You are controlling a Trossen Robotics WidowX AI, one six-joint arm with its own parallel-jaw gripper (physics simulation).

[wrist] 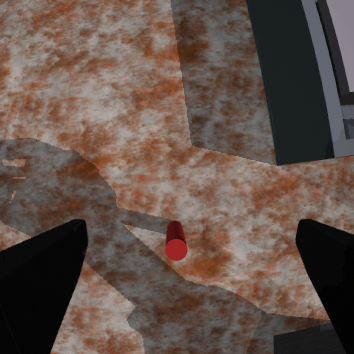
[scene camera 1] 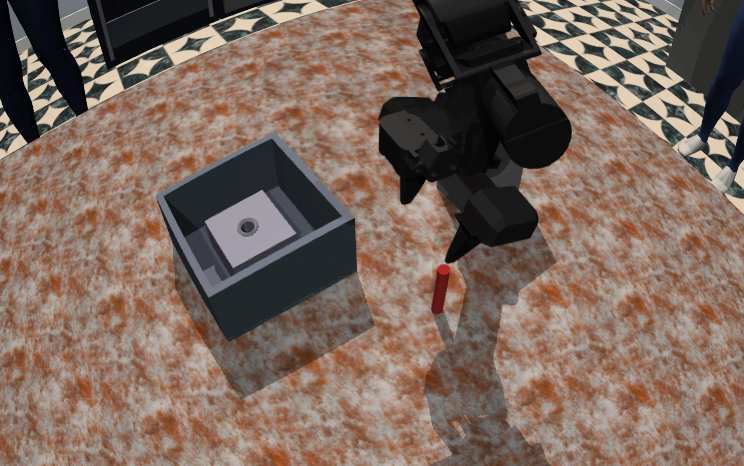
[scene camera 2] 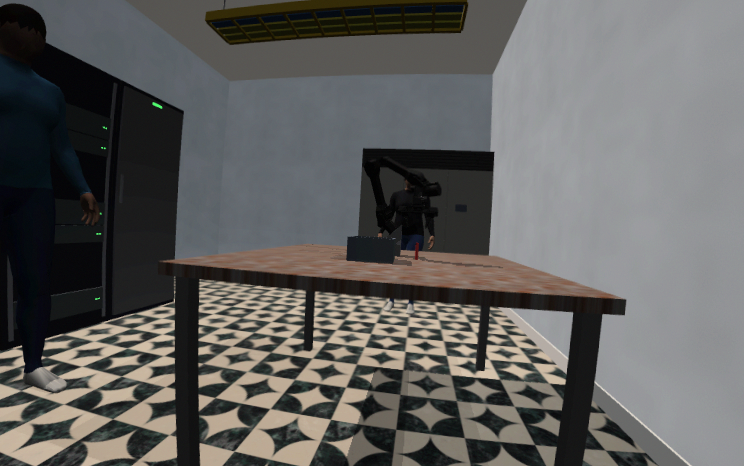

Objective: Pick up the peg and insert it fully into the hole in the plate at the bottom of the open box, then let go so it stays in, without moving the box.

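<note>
The red peg stands upright on the table, apart from the box. The dark grey open box stands left of the peg in the first scene view and at upper right in the wrist view. A pale plate lies at its bottom, with a round ringed hole near its middle. My gripper is open and empty, above the table and higher than the peg. In the wrist view the peg shows between the two fingers, a little left of midway.
The speckled orange and white table bears the box, the peg and the arm. The arm's dark grey base block stands behind the gripper in the first scene view. A person stands beyond the table.
</note>
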